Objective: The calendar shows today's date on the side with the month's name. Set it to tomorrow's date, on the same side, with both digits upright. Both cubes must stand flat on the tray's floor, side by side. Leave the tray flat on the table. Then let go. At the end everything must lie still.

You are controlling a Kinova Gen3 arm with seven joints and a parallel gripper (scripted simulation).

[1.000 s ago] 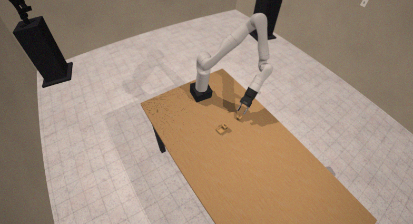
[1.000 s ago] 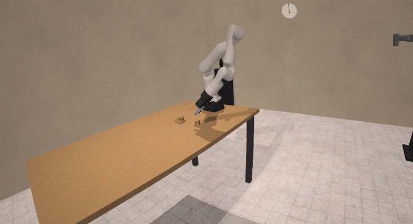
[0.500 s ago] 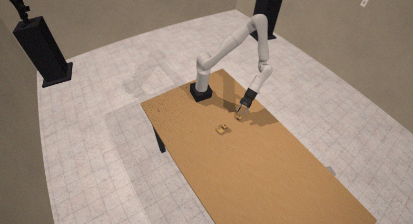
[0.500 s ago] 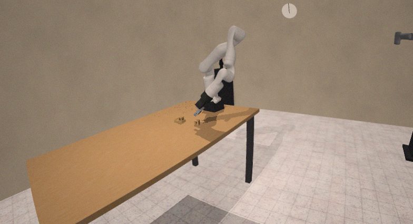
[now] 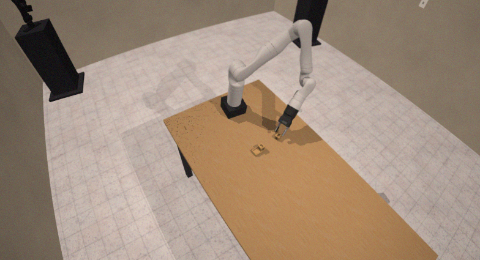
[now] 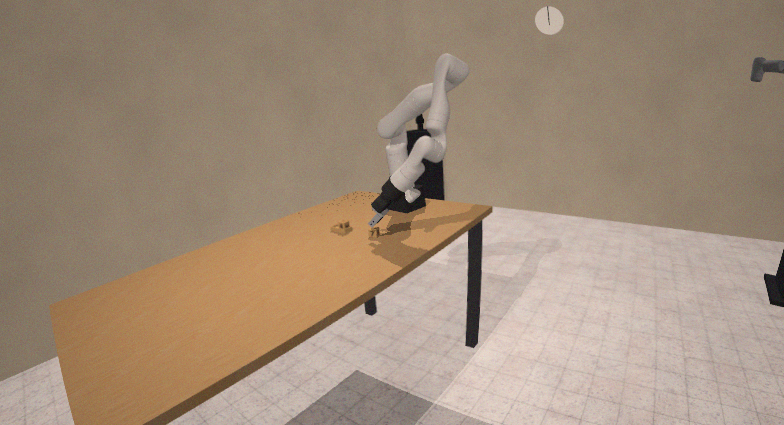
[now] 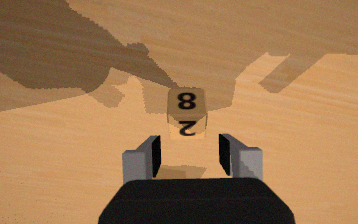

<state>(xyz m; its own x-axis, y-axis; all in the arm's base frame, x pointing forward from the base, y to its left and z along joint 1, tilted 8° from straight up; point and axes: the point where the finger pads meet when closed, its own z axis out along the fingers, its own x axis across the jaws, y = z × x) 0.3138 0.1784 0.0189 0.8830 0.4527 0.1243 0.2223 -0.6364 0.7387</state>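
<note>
The wooden date cube lies 5 cm below my hand and 1 cm to the right of it. From my hand the other things lie so: wooden tray: 17 cm to the right, 5 cm below, 4 cm ahead.
</note>
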